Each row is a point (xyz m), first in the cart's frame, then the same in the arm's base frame.
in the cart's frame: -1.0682 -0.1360 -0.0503
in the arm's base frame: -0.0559 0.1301 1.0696
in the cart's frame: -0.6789 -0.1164 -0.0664
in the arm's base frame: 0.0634 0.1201 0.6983
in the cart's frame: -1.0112 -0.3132 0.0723
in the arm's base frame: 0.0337 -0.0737 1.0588
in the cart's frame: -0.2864 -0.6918 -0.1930
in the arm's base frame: -0.0562 -0.4446 0.2885
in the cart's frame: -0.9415 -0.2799 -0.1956
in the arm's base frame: -0.1801 0.0113 0.9014
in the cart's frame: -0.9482 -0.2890 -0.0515
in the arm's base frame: -0.0528 -0.0284 0.9571
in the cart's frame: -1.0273 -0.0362 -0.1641
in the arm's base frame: -0.1230 0.2486 0.9918
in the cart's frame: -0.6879 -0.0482 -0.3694
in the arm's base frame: -0.2006 0.2532 0.6027
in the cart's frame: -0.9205 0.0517 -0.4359
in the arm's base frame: -0.3153 0.3843 0.7980
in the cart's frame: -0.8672 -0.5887 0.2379
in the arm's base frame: 0.1686 -0.3897 0.9814
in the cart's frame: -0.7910 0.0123 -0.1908
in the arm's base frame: -0.0575 0.2818 0.7605
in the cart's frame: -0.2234 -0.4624 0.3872
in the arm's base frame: 0.5484 -0.3533 0.4272
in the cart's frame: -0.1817 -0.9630 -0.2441
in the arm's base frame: -0.1315 -0.7060 0.1738
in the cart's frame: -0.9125 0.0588 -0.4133
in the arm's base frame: -0.2904 0.3857 0.7982
